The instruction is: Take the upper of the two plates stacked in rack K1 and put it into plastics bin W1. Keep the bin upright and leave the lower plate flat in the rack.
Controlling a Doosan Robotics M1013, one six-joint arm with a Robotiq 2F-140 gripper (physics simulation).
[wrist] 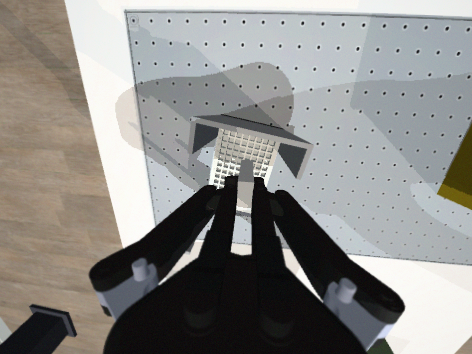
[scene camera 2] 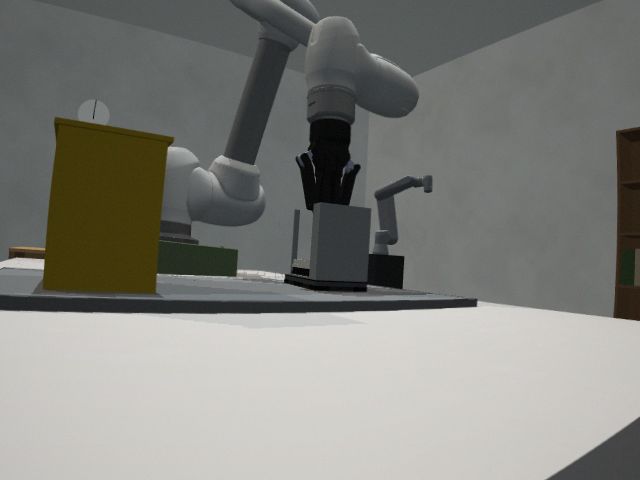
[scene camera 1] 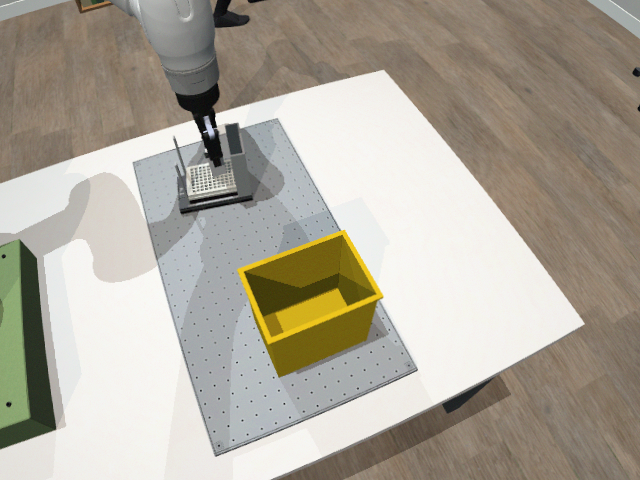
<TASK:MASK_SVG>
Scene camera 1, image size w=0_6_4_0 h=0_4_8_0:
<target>my gripper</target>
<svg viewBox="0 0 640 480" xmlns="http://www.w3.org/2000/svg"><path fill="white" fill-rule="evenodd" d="M218 83L206 92L196 95L175 93L180 107L191 111L194 121L201 133L201 139L204 141L204 147L206 148L204 155L208 159L213 177L227 173L219 140L219 131L216 129L216 114L214 108L212 108L220 96Z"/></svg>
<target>yellow plastics bin W1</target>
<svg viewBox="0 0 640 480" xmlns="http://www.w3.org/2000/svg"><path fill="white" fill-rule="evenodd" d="M345 230L237 269L249 298L254 320L278 377L287 375L367 340L377 301L383 299L384 296Z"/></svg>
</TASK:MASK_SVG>
